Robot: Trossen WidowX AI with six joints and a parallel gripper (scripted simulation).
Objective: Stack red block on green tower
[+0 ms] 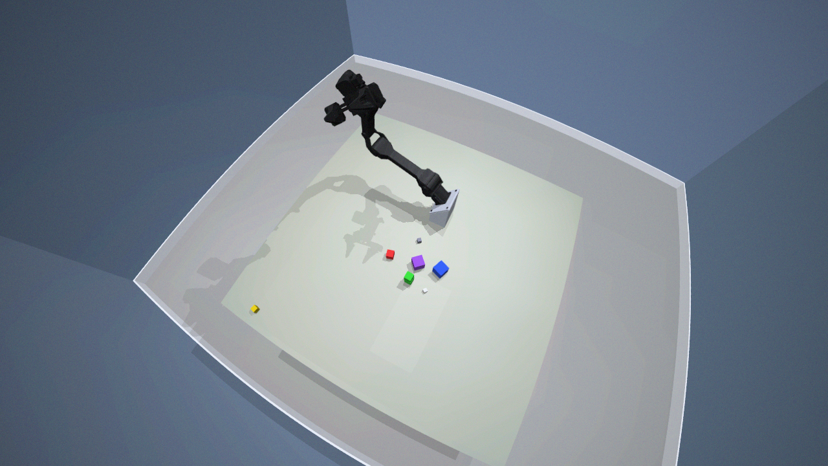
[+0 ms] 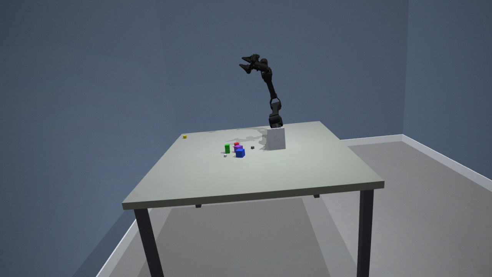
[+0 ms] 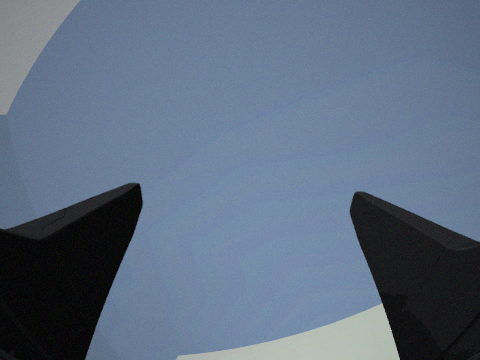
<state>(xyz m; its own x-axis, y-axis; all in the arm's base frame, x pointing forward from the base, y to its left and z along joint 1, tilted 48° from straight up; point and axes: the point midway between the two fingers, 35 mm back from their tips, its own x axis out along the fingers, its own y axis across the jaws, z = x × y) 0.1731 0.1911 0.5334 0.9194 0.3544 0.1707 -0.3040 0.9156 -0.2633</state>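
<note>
Now: gripper tip 80 mm short of the red block, 170 mm to the right of it and 590 mm above it. The rest, counted from my gripper tip: blue block (50 mm ahead, 390 mm to the left, 590 mm below); then yellow cube (570 mm ahead, 200 mm to the right, 600 mm below); then purple block (60 mm ahead, 290 mm to the left, 590 mm below).
</note>
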